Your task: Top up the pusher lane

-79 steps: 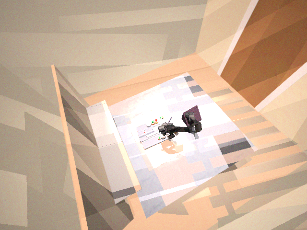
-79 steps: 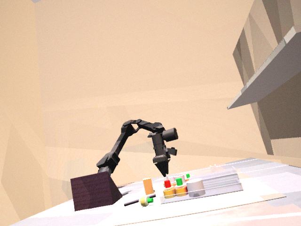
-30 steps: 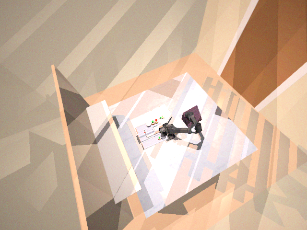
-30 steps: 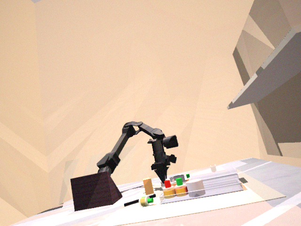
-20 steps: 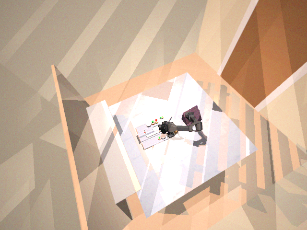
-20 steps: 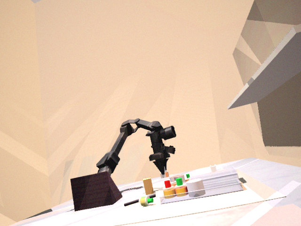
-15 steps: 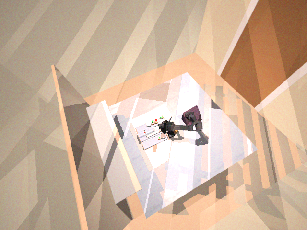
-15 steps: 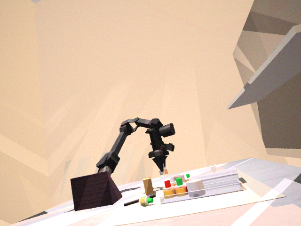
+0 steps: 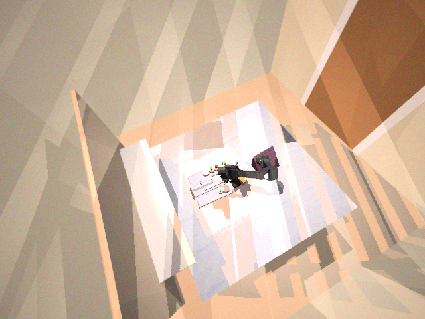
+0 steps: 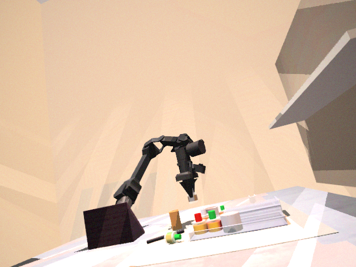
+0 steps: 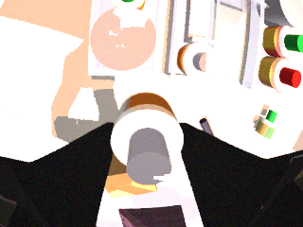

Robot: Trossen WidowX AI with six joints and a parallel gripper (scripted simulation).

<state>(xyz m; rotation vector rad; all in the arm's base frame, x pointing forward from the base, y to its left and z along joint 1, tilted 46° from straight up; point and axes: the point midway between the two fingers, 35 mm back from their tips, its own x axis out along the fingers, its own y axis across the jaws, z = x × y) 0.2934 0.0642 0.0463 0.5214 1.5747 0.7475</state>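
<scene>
Right now the tan block is 100 mm behind my gripper tip, 10 mm to the left of it and 80 mm below it. Also, from my gripper tip: grey shelf 550 mm ahead, 10 mm to the left, 260 mm above; then dark rod 90 mm behind, 130 mm to the right, 110 mm below; then lane rack 190 mm ahead, 70 mm to the right, 90 mm below.
</scene>
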